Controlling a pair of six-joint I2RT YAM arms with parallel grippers.
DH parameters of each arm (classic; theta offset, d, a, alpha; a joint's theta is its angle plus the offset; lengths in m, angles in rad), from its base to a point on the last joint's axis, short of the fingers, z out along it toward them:
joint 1: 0 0.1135 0.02 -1.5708
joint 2: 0 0 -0.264 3.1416
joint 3: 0.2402 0 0.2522 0
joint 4: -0.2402 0 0.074 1.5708
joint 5: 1.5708 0 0 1.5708
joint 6: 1.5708 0.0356 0 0
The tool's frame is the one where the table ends.
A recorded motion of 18 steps. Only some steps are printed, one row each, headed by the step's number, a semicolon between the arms.
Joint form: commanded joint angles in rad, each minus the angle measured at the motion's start. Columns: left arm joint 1, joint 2, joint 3, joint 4, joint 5, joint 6; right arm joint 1, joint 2, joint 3, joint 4, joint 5, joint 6.
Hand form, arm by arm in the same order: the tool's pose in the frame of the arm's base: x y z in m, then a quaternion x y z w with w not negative. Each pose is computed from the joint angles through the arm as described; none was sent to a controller.
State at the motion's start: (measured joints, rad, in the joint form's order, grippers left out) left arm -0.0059 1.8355 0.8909 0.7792 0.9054 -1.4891; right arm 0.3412 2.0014 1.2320 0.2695 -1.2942 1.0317
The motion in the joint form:
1: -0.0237 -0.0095 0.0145 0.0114 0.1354 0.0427; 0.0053 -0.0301 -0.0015 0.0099 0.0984 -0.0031
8: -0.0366 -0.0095 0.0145 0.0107 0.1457 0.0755; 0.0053 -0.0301 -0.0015 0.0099 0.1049 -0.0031
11: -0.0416 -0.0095 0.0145 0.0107 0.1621 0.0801; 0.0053 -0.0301 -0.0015 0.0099 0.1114 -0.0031
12: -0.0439 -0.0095 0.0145 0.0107 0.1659 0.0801; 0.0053 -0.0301 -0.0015 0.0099 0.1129 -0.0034
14: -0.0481 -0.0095 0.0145 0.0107 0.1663 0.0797; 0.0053 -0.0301 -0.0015 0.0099 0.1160 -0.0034
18: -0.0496 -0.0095 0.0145 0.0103 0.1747 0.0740; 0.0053 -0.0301 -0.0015 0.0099 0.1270 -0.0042
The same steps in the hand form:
1: 0.3728 -0.0418 0.1984 -0.17514 0.70858 -0.66155 0.17201; 0.3858 0.1745 0.1968 -0.04439 0.76129 0.64606 0.03274
8: 0.3719 -0.0467 0.1983 -0.15563 0.71284 -0.66111 0.17484; 0.3860 0.1745 0.1967 -0.04254 0.76228 0.64491 0.03493
11: 0.3712 -0.0489 0.1984 -0.14662 0.71409 -0.66330 0.16913; 0.3862 0.1745 0.1966 -0.04069 0.76326 0.64374 0.03712
12: 0.3709 -0.0498 0.1984 -0.14450 0.71437 -0.66399 0.16707; 0.3863 0.1745 0.1966 -0.04037 0.76348 0.64347 0.03773
14: 0.3707 -0.0513 0.1984 -0.14301 0.71466 -0.66442 0.16541; 0.3864 0.1745 0.1966 -0.03949 0.76394 0.64291 0.03877
18: 0.3704 -0.0520 0.1984 -0.14177 0.71463 -0.66603 0.16000; 0.3867 0.1744 0.1964 -0.03666 0.76556 0.64090 0.04274

